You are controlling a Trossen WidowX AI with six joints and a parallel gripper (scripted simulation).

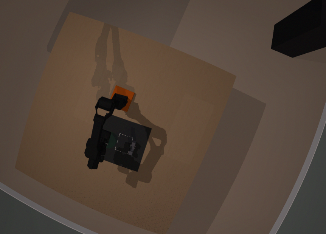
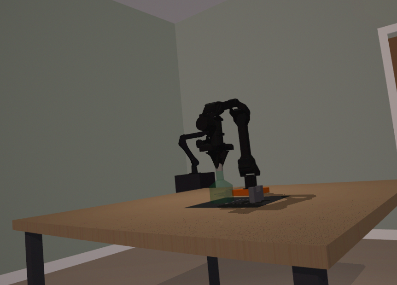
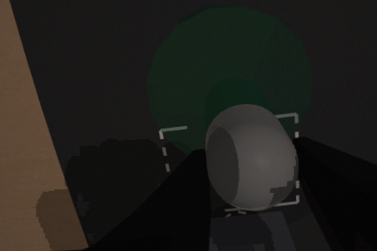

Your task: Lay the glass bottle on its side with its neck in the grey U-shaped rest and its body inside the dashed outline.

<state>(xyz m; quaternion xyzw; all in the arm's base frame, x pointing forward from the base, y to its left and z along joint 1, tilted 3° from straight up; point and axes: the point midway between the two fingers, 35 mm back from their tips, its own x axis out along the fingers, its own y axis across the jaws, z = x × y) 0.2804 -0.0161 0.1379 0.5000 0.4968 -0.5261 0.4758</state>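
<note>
Now: gripper tip 50 mm above the green glass bottle. Round my gripper tip: black mat 80 mm to the left, 140 mm below.
</note>
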